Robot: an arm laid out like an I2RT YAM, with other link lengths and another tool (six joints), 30 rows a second.
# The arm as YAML. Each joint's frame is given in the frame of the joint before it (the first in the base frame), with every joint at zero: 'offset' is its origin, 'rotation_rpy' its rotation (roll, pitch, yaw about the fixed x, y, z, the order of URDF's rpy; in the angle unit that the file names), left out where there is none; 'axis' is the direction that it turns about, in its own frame. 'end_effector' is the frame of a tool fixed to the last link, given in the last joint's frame.
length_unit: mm
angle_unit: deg
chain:
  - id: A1
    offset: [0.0, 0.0, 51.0]
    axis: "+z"
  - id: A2
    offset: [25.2, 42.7, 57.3]
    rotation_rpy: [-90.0, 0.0, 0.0]
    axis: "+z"
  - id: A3
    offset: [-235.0, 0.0, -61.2]
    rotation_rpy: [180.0, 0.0, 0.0]
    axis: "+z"
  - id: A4
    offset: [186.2, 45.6, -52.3]
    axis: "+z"
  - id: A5
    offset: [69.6, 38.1, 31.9]
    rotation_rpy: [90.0, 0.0, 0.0]
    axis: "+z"
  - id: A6
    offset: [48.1, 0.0, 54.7]
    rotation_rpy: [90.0, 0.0, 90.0]
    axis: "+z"
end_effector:
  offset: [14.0, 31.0, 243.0]
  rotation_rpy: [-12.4, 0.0, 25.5]
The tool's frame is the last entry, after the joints.
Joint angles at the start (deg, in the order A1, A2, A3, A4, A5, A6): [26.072, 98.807, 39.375, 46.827, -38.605, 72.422]
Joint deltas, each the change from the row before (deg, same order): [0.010, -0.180, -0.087, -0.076, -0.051, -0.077]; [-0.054, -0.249, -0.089, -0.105, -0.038, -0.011]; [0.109, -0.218, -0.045, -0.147, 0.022, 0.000]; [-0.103, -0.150, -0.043, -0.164, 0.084, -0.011]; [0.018, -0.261, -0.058, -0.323, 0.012, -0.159]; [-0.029, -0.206, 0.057, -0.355, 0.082, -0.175]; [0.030, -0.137, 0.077, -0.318, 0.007, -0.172]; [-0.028, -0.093, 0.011, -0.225, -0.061, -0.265]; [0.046, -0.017, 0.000, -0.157, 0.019, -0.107]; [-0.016, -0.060, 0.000, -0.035, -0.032, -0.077]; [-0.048, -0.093, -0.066, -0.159, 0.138, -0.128]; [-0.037, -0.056, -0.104, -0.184, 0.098, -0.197]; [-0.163, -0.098, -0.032, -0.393, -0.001, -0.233]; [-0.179, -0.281, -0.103, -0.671, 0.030, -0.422]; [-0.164, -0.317, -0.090, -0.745, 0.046, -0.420]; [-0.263, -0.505, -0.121, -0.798, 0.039, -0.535]
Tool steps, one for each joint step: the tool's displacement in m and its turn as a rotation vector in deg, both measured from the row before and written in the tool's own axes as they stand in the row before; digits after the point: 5 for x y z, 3 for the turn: [-0.00016, 0.00077, -0.00028, -0.062, 0.016, -0.088]; [-0.00065, 0.00040, -0.00061, 0.008, -0.043, -0.046]; [-0.00030, 0.00122, 0.00009, -0.084, 0.013, -0.033]; [-0.00019, -0.00085, -0.00076, 0.187, -0.004, 0.042]; [0.00026, 0.00060, -0.00045, 0.007, 0.113, -0.065]; [-0.00022, -0.00034, -0.00046, 0.118, 0.076, -0.099]; [0.00009, 0.00032, -0.00006, -0.011, 0.110, -0.091]; [0.00044, 0.00015, -0.00029, -0.022, 0.132, -0.160]; [0.00077, 0.00023, 0.00006, -0.011, 0.122, -0.002]; [-0.00024, 0.00013, -0.00012, -0.019, 0.000, -0.092]; [0.00052, -0.00085, -0.00058, 0.195, 0.080, -0.021]; [0.00128, -0.00064, -0.00057, 0.154, 0.166, -0.011]; [0.00130, -0.00109, -0.00103, 0.182, 0.209, 0.046]; [0.00196, -0.00098, -0.00158, 0.241, 0.346, -0.008]; [0.00200, -0.00086, -0.00158, 0.241, 0.365, 0.012]; [0.00107, -0.00119, -0.00224, 0.317, 0.298, -0.165]
